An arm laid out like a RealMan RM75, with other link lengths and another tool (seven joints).
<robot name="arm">
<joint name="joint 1" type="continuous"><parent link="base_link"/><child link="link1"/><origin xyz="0.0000 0.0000 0.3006" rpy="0.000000 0.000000 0.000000"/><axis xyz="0 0 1"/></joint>
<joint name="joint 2" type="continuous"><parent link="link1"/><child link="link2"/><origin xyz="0.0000 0.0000 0.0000" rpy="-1.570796 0.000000 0.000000"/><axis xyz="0 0 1"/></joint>
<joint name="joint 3" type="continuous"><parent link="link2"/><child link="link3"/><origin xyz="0.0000 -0.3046 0.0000" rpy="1.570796 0.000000 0.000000"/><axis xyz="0 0 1"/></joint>
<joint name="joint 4" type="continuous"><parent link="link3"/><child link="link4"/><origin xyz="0.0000 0.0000 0.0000" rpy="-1.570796 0.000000 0.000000"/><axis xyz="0 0 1"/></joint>
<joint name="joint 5" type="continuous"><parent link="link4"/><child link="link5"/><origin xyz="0.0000 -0.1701 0.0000" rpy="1.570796 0.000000 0.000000"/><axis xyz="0 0 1"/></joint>
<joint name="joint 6" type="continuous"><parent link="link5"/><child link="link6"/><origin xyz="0.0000 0.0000 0.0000" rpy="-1.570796 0.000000 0.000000"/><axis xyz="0 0 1"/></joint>
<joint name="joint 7" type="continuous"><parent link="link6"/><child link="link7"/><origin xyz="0.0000 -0.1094 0.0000" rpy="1.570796 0.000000 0.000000"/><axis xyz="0 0 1"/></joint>
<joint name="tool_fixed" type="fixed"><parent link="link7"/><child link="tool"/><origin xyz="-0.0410 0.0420 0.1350" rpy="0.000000 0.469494 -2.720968"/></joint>
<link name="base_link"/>
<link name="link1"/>
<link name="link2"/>
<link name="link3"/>
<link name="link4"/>
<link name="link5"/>
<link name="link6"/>
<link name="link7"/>
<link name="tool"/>
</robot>
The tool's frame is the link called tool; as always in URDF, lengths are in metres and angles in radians. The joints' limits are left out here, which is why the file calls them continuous.
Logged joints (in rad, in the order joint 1, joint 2, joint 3, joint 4, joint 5, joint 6, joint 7), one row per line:
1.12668, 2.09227, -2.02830, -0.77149, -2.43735, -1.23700, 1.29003
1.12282, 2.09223, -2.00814, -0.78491, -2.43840, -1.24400, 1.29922
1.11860, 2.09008, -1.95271, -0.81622, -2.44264, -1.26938, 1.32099
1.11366, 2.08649, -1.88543, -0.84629, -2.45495, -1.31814, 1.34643
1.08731, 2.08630, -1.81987, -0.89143, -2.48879, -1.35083, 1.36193
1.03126, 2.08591, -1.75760, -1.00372, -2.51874, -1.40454, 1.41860
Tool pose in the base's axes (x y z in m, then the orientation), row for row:
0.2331, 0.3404, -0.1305, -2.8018, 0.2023, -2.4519
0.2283, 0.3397, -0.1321, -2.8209, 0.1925, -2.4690
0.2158, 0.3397, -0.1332, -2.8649, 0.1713, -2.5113
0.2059, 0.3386, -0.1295, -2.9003, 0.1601, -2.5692
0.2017, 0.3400, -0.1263, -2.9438, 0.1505, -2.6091
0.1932, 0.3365, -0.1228, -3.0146, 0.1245, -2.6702
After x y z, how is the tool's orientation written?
As angles about the fixed x, y, z axes (roll, pitch, yaw), in radians.
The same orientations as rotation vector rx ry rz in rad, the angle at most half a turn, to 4 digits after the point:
-0.9059, 2.6671, -0.3581
-0.8940, 2.6914, -0.3426
-0.8595, 2.7473, -0.3044
-0.7939, 2.7979, -0.2724
-0.7515, 2.8389, -0.2229
-0.6862, 2.9079, -0.1412

